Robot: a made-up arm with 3 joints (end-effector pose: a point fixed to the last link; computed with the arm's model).
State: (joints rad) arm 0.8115 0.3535 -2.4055
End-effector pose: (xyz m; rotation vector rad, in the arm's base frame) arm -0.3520 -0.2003 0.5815 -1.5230 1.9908 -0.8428
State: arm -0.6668 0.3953 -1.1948
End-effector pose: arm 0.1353 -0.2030 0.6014 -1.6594 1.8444 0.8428
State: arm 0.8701 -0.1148 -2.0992
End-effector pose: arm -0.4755 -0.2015 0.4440 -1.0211 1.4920 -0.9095
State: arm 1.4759 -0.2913 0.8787
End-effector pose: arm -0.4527 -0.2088 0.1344 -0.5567 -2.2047 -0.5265
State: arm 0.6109 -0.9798 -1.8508
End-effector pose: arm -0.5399 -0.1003 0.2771 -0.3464 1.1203 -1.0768
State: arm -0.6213 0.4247 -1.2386
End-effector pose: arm 0.1296 -0.2009 0.6039 -1.7005 1.8474 0.8336
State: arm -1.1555 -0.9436 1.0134
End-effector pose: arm -0.0831 -0.1213 0.7606 -0.8221 -0.2299 -0.0022
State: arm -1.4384 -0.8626 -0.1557
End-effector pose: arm 0.0671 -0.1250 0.7348 -1.2797 1.1632 0.0393
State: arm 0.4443 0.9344 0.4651
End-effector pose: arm -0.0634 -0.1678 0.6575 -0.7849 -0.1087 0.7628
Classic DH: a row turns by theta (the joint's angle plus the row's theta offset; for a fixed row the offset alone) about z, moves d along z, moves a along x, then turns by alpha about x. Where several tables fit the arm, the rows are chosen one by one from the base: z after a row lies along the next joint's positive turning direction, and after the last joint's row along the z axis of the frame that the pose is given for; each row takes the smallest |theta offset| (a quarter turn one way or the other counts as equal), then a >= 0, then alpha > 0; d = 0 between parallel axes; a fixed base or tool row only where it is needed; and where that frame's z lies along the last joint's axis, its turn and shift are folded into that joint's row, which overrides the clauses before.
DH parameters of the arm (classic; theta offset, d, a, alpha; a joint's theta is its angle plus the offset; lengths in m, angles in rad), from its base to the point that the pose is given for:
base (fixed): 0 0.328 -0.105 1.5708
joint 1: 0.012 0.1225 -0.0703 -2.5469
joint 2: 0.581 0.1993 -0.2283 1.8434
joint 3: -0.1201 0.2782 -0.014 -1.8159
tool (fixed): -0.4712 -0.002 0 0

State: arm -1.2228 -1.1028 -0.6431
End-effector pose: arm -0.0919 -0.0775 0.7742 -1.4025 1.3304 -0.4261
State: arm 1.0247 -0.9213 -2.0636
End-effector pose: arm -0.4890 -0.1116 0.1251 -0.1308 0.9929 -1.0238
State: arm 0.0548 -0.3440 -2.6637
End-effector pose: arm -0.3434 -0.1898 0.6456 -1.1469 2.7115 -0.6937
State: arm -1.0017 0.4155 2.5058
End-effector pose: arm 0.1951 -0.2091 0.4827 0.8114 -0.5434 0.0186
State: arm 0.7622 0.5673 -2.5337
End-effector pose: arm -0.2730 -0.1859 0.6251 -1.7965 2.1885 -0.8178
